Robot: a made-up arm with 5 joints. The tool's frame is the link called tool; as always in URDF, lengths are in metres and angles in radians.
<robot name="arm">
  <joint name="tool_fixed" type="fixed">
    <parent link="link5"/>
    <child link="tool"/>
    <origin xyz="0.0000 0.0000 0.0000" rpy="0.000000 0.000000 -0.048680"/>
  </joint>
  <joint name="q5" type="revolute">
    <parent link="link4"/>
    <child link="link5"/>
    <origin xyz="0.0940 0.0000 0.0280" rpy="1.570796 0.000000 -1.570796"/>
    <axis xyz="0 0 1"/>
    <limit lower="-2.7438" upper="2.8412"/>
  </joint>
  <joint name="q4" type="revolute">
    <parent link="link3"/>
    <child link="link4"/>
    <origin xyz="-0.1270 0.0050 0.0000" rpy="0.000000 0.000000 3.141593"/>
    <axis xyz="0 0 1"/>
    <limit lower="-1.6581" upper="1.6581"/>
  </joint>
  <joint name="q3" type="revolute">
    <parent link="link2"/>
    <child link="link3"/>
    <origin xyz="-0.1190 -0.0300 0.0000" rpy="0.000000 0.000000 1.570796"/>
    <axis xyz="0 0 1"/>
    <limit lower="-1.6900" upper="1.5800"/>
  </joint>
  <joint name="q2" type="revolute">
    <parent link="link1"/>
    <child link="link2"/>
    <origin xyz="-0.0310 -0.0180 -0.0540" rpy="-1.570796 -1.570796 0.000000"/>
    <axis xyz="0 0 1"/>
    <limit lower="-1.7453" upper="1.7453"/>
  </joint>
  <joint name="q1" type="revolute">
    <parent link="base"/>
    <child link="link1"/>
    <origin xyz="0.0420 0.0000 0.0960" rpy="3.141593 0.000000 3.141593"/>
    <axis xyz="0 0 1"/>
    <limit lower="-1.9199" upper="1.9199"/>
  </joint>
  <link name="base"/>
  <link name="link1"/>
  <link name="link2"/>
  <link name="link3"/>
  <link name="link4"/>
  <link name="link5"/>
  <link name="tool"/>
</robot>
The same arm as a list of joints. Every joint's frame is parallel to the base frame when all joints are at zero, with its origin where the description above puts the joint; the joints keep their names.
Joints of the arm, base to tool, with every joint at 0 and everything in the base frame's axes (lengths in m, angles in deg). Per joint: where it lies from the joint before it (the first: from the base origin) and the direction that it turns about. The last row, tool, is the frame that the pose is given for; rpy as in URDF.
q1: xyz 0.042 0 0.096 axis 0 0 -1
q2: xyz 0.031 -0.018 0.054 axis 0 1 0
q3: xyz 0.03 0 0.119 axis 0 1 0
q4: xyz 0.127 0 0.005 axis 0 1 0
q5: xyz 0.094 0.028 0 axis -1 0 0
tool: xyz 0 0 0 rpy 90 -87.21 -90
Joint limits (deg, base to tool): -110..110 -100..100 -96.83..90.53 -95..95 -157.21..162.79

